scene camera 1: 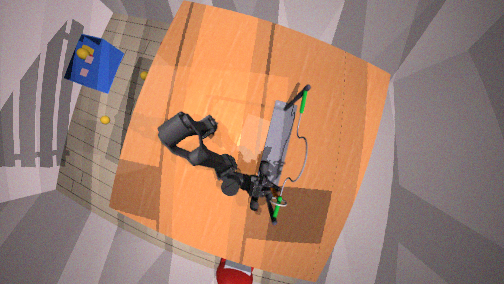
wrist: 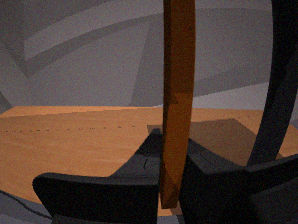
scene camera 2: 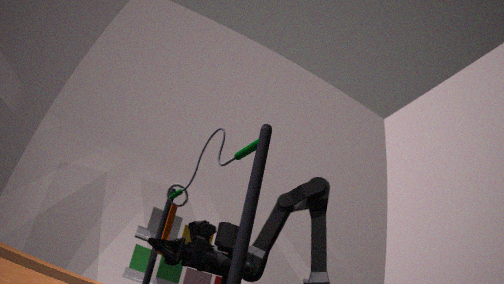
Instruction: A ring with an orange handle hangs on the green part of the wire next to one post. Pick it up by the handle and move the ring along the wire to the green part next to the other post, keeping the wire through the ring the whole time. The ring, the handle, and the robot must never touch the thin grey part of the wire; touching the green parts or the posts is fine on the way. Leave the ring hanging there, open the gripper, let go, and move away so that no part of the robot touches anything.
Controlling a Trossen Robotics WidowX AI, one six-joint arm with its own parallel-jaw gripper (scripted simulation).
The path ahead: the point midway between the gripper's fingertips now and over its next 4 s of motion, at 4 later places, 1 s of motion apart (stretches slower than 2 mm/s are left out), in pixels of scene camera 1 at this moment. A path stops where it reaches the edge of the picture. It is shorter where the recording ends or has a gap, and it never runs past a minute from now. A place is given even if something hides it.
The gripper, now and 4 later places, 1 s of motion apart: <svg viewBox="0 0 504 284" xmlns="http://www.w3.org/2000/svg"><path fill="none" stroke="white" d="M280 190L283 186L287 172L289 150L287 131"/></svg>
